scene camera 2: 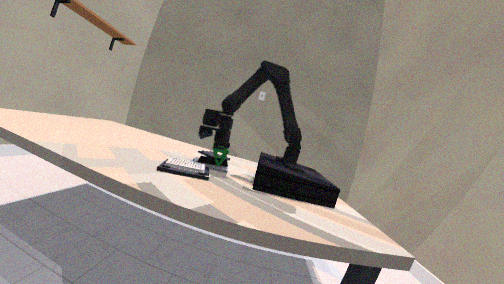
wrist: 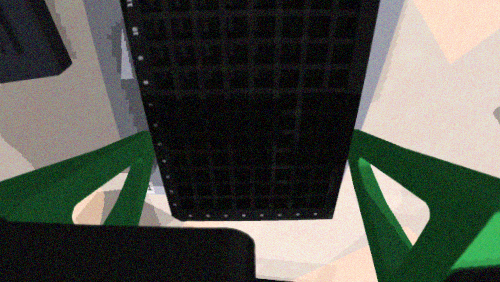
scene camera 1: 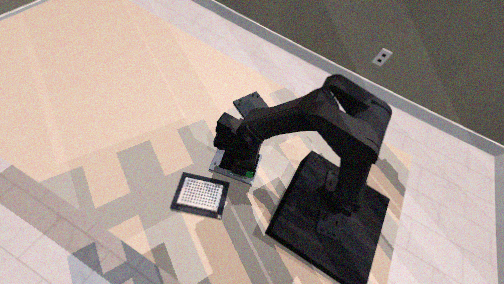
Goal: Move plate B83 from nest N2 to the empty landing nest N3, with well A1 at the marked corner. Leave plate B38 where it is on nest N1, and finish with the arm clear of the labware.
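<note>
A black well plate (wrist: 250, 100) (scene camera 2: 205, 160) is at the light grey nest (scene camera 1: 215, 164) (scene camera 2: 219, 172) (wrist: 384, 35); whether it is fully seated is hard to tell. My gripper (scene camera 1: 242, 170) (scene camera 2: 220, 162) (wrist: 250, 141) is open around it, with green fingertips close beside its two long sides. A white well plate (scene camera 1: 201, 194) (scene camera 2: 186, 163) sits in a dark nest (scene camera 1: 176, 205) (scene camera 2: 200, 175) (wrist: 30, 45) beside it. Another dark nest (scene camera 1: 250, 104) shows behind the wrist, with no plate visible on its exposed part. Plate and nest names are not readable.
The black base block (scene camera 1: 325, 235) (scene camera 2: 295, 180) stands to the right of the nests. The forearm (scene camera 1: 290, 116) passes close to the rear dark nest in the first scene view. The table's front edge (scene camera 2: 200, 212) runs across the second scene view. A wall shelf (scene camera 2: 95, 21) is far off.
</note>
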